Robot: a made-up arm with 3 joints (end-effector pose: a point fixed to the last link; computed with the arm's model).
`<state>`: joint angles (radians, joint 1 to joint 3).
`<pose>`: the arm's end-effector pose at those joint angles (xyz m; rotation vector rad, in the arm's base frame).
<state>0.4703 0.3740 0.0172</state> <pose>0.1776 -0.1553 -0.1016 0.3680 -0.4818 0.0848</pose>
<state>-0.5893 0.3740 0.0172</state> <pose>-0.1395 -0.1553 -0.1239 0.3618 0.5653 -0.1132</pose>
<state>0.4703 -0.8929 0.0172</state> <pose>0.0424 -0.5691 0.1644 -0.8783 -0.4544 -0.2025</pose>
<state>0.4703 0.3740 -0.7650</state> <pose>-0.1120 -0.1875 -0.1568 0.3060 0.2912 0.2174</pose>
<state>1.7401 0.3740 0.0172</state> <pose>0.3006 -0.1553 0.2506 0.2776 -1.7344 0.3234</pose>
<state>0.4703 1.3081 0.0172</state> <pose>0.0971 0.1897 0.0568 1.2858 -0.4154 0.2964</pose>
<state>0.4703 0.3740 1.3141</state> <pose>0.3543 -0.2708 0.3182 0.3905 -1.7611 -0.1753</pose>
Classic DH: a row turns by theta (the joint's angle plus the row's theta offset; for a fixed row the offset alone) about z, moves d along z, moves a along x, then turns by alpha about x. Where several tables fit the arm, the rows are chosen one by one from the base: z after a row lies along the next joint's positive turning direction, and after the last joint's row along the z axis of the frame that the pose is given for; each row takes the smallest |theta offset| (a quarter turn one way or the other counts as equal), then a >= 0, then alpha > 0; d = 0 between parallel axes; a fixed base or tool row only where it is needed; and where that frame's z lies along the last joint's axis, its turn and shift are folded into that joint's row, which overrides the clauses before.
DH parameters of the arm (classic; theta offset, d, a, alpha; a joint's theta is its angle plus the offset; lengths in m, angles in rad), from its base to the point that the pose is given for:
base (fixed): 0 0.158 0 1.5708
joint 1: 1.5708 0.159 0.119 1.5708
joint 2: 0 0.006 -0.015 -1.5708
joint 3: -1.5708 0.154 0.028 -1.5708
tool (fixed): 0 -0.388 0 0

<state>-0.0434 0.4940 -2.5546</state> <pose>-0.2188 -0.4333 0.4713 0.2053 2.5297 0.6296</pose>
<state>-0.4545 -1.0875 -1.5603</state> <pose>-0.2404 -0.2722 0.5353 -1.0851 1.7833 -0.6696</pose>
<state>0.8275 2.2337 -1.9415</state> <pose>-0.2007 -0.1426 -0.1543 0.4266 0.5941 2.2635</pose>
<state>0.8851 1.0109 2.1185</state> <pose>0.1265 -0.4195 0.4714 1.1954 -2.6417 -0.8475</pose>
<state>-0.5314 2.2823 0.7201</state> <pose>0.3405 0.1598 0.1789 1.8514 -0.0986 -1.3379</pose>
